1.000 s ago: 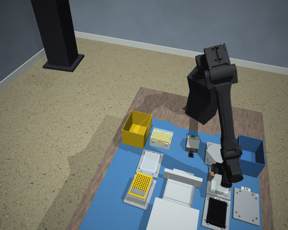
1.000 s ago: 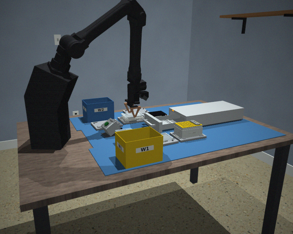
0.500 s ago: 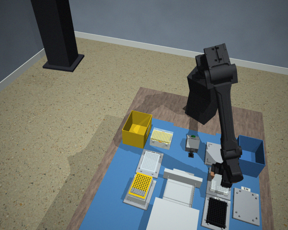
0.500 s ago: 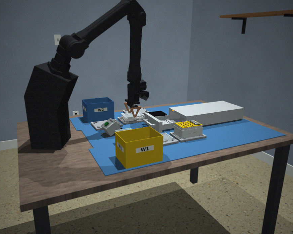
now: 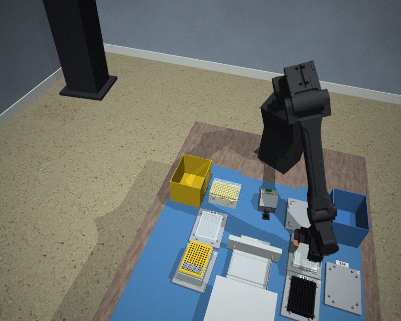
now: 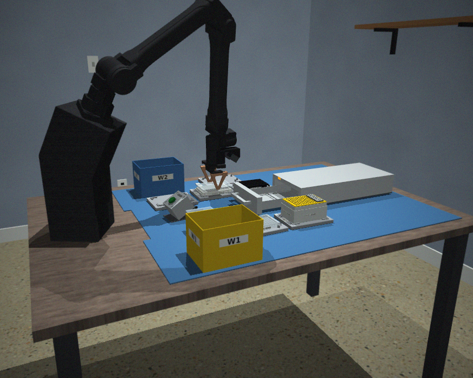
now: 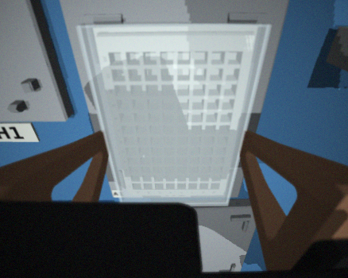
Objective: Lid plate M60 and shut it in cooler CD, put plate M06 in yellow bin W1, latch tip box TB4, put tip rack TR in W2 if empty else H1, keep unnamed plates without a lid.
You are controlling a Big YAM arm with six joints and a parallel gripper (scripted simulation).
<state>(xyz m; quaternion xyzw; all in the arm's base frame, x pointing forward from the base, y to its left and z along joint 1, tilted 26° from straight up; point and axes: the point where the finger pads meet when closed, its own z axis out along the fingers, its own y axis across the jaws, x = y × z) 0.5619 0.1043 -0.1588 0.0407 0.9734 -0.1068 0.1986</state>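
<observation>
The clear plate lid lies right at my hand. Also, from my hand: white assay plate: 20 mm below; nest N3: 30 mm below; home nest H1: 100 mm ahead, 120 mm to the left, 30 mm below.
</observation>
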